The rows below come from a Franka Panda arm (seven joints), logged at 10 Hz.
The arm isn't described. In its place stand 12 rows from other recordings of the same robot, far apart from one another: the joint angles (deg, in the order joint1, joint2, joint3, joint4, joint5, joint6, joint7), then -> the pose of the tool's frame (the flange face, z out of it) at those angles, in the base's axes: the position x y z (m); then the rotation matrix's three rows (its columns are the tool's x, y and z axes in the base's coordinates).
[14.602, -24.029, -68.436, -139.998, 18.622, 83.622, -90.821] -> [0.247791, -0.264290, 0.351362], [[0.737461, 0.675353, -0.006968], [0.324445, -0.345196, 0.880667], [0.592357, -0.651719, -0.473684]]
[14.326, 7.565, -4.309, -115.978, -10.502, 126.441, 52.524] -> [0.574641, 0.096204, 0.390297], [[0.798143, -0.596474, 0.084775], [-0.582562, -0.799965, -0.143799], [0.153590, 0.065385, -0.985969]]
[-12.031, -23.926, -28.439, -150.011, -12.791, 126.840, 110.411] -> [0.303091, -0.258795, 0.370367], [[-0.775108, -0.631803, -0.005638], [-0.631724, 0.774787, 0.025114], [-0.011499, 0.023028, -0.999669]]
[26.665, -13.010, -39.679, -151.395, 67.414, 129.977, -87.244] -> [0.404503, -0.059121, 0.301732], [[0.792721, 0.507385, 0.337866], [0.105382, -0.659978, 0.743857], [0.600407, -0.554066, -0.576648]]
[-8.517, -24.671, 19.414, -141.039, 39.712, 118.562, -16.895] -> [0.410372, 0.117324, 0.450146], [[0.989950, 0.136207, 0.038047], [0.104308, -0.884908, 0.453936], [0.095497, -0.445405, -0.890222]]
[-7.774, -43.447, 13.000, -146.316, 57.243, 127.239, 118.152] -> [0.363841, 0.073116, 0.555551], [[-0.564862, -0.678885, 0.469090], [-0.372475, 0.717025, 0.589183], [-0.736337, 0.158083, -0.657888]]
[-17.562, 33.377, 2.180, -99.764, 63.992, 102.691, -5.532] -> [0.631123, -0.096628, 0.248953], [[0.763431, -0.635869, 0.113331], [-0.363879, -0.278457, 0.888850], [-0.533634, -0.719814, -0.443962]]
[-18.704, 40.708, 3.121, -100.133, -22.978, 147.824, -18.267] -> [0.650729, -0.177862, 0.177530], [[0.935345, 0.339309, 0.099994], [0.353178, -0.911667, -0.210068], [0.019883, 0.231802, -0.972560]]
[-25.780, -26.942, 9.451, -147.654, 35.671, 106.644, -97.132] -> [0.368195, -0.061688, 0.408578], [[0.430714, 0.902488, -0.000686], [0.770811, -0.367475, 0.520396], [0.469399, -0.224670, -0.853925]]
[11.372, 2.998, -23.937, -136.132, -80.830, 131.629, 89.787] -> [0.483007, -0.129779, 0.304824], [[0.696892, -0.695210, 0.176140], [-0.301601, -0.506922, -0.807506], [0.650676, 0.509620, -0.562946]]
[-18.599, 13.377, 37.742, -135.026, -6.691, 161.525, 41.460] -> [0.506064, 0.182318, 0.279972], [[0.931203, -0.283202, 0.229472], [-0.326738, -0.927598, 0.181119], [0.161564, -0.243636, -0.956315]]
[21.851, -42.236, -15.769, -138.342, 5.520, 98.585, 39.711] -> [0.336521, 0.027387, 0.552473], [[0.859175, -0.511138, -0.023597], [-0.485909, -0.829483, 0.275408], [-0.160345, -0.225157, -0.961038]]
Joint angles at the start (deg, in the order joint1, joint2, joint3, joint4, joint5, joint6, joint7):
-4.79 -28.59 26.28 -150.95 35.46 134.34 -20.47
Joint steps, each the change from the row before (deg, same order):
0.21 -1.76 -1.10 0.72 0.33 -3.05 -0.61
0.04 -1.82 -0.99 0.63 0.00 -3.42 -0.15
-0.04 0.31 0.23 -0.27 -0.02 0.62 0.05
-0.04 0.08 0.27 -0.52 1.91 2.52 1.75
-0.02 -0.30 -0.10 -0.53 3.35 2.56 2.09
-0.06 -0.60 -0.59 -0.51 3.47 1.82 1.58
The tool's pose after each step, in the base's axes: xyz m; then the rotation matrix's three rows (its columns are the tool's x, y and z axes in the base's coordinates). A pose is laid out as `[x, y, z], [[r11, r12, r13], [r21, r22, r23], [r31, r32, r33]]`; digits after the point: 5 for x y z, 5 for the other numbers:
[0.37105, 0.15156, 0.42192], [[0.93245, 0.32951, 0.14821], [0.27483, -0.91313, 0.30109], [0.23455, -0.24002, -0.94201]]
[0.36645, 0.14959, 0.43421], [[0.93285, 0.33488, 0.13287], [0.28120, -0.90732, 0.31256], [0.22522, -0.25421, -0.94056]]
[0.36681, 0.14961, 0.43074], [[0.93351, 0.33271, 0.13367], [0.27973, -0.90900, 0.30898], [0.22431, -0.25105, -0.94163]]
[0.36899, 0.14879, 0.43009], [[0.94398, 0.28392, 0.16820], [0.21878, -0.92001, 0.32513], [0.24706, -0.27012, -0.93059]]
[0.37115, 0.14570, 0.43256], [[0.95367, 0.21252, 0.21296], [0.12651, -0.92547, 0.35706], [0.27297, -0.31358, -0.90948]]
[0.37264, 0.13931, 0.43653], [[0.95635, 0.14324, 0.25472], [0.03406, -0.92033, 0.38966], [0.29024, -0.36398, -0.88503]]

